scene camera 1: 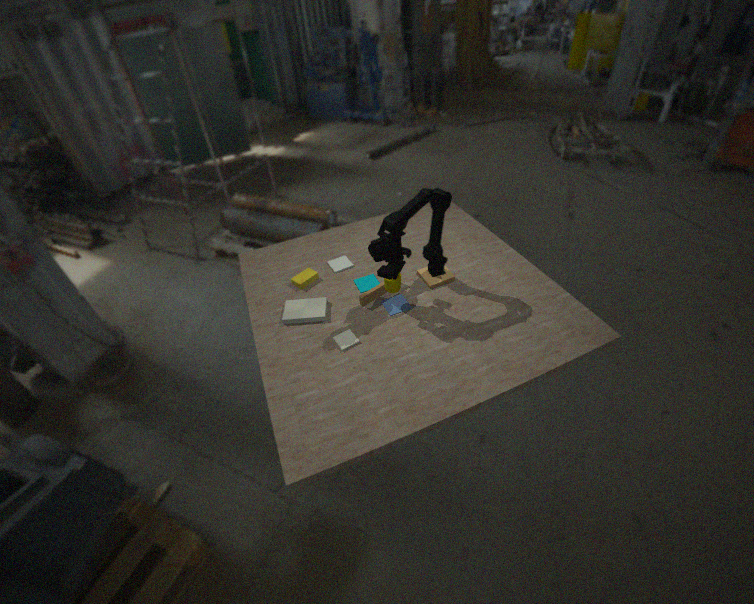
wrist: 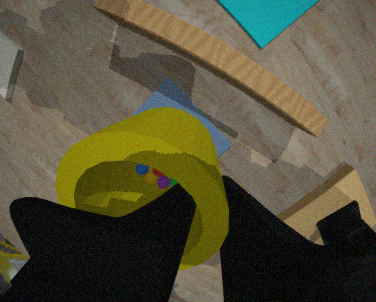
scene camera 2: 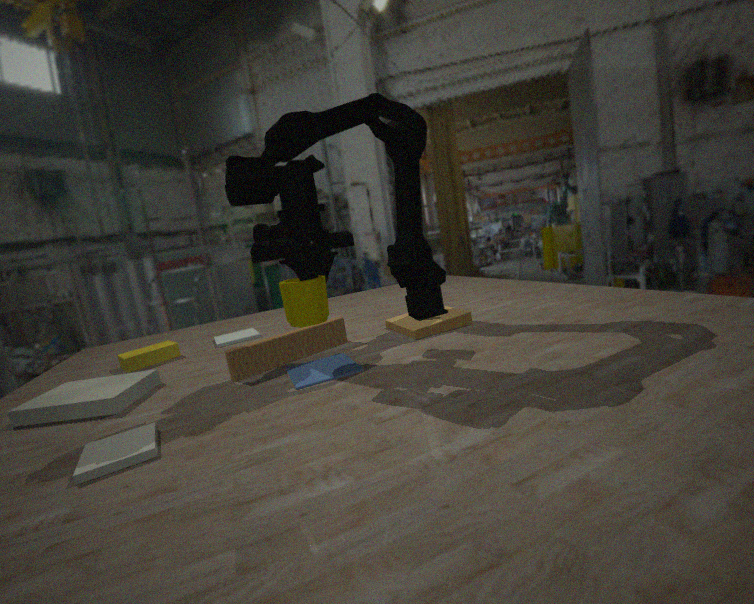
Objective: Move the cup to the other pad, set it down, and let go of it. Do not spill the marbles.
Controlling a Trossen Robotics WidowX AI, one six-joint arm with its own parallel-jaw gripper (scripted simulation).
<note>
I see my gripper (wrist: 209,180), a yellow cup (scene camera 2: 305,302) and a blue pad (scene camera 2: 302,375).
The yellow cup is seen too in the wrist view (wrist: 98,174). The blue pad also shows in the wrist view (wrist: 168,94).
</note>
